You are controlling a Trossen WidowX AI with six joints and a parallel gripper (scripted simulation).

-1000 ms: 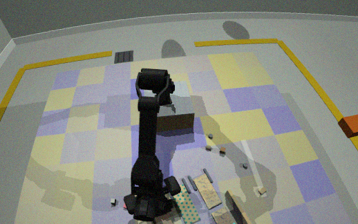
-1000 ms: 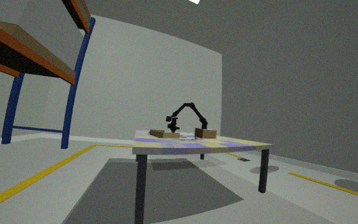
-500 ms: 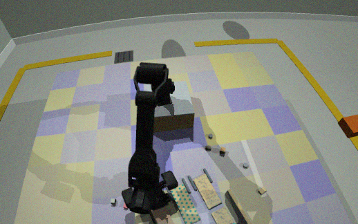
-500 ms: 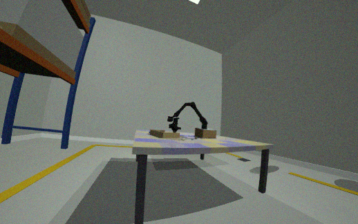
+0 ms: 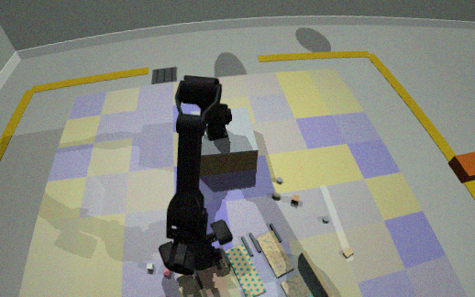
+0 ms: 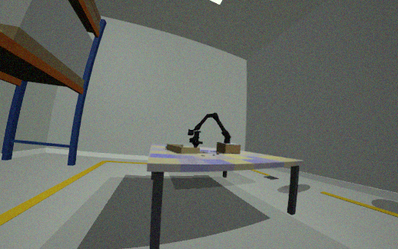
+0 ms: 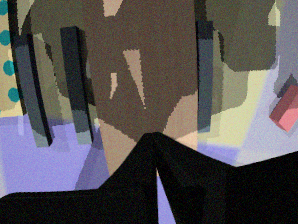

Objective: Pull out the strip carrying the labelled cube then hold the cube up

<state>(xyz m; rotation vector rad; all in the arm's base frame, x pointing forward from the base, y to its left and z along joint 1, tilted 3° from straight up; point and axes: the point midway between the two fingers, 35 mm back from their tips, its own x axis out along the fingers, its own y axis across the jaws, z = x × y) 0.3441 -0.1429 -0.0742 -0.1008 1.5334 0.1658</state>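
My gripper tip is 20 cm short of the grey-blue cube marked n, 3 cm to the right of it and 2 cm below it. Also, from my gripper tip: pink block 2 cm ahead, 10 cm to the right.
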